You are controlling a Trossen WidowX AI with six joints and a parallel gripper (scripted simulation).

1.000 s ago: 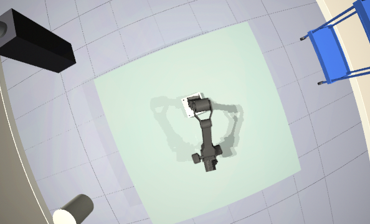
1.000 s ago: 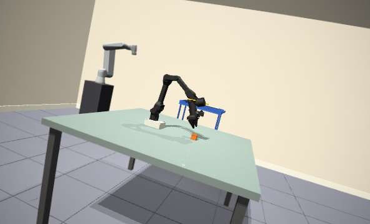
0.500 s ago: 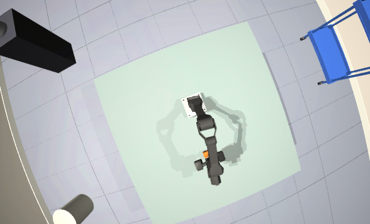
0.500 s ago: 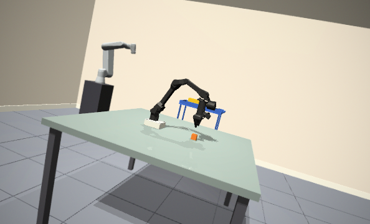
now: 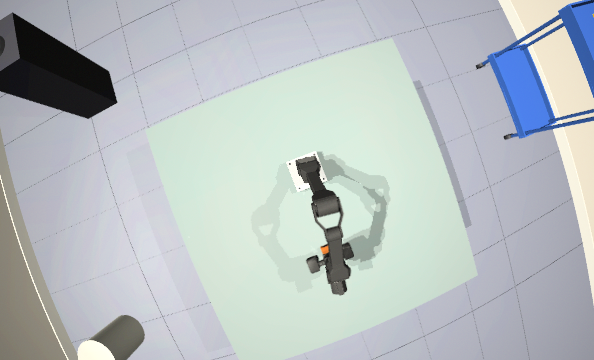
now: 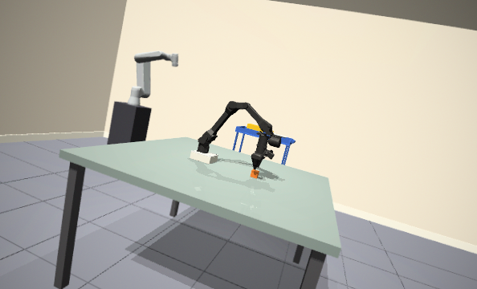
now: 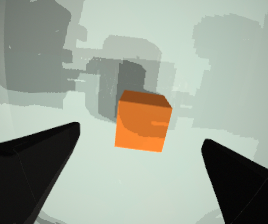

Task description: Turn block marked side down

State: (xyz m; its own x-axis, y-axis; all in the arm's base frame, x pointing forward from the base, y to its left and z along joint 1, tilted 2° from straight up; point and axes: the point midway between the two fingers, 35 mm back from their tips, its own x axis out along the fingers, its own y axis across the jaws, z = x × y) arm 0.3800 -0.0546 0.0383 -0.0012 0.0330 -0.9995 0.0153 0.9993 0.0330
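Right now the orange block is 1 cm behind my gripper tip and 3 cm below it.
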